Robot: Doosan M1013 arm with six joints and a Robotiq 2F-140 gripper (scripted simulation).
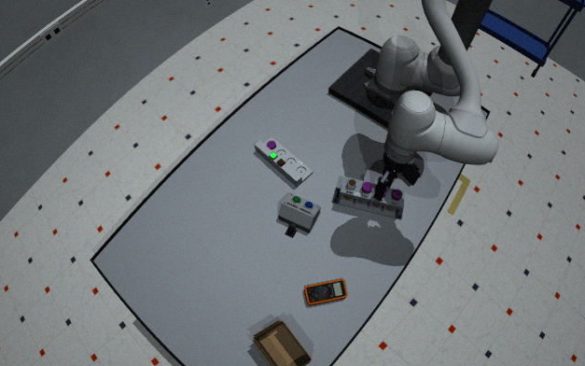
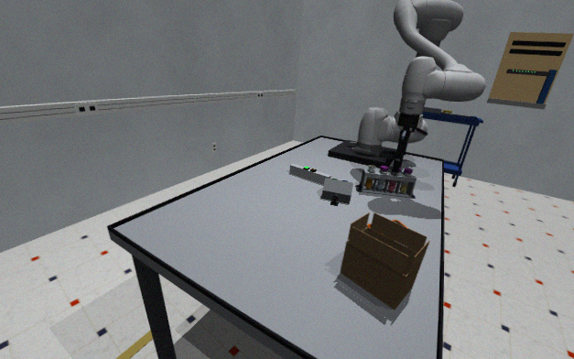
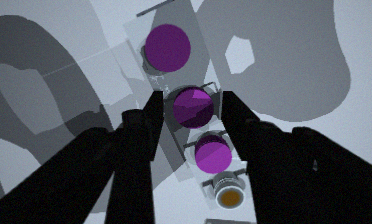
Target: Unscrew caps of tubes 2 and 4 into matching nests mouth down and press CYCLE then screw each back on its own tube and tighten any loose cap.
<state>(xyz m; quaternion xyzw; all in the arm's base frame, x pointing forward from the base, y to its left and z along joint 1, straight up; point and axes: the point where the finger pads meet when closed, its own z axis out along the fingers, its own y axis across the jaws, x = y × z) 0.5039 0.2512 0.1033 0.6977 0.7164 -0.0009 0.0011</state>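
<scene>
Now: the purple cap 2 cm ahead of my hand, 5 cm to the right of it and 3 cm below it. Round my hand: green key (18 cm ahead, 21 cm to the right, 8 cm below); then blue key (17 cm ahead, 17 cm to the right, 8 cm below); then key housing (19 cm ahead, 19 cm to the right, 9 cm below).
</scene>
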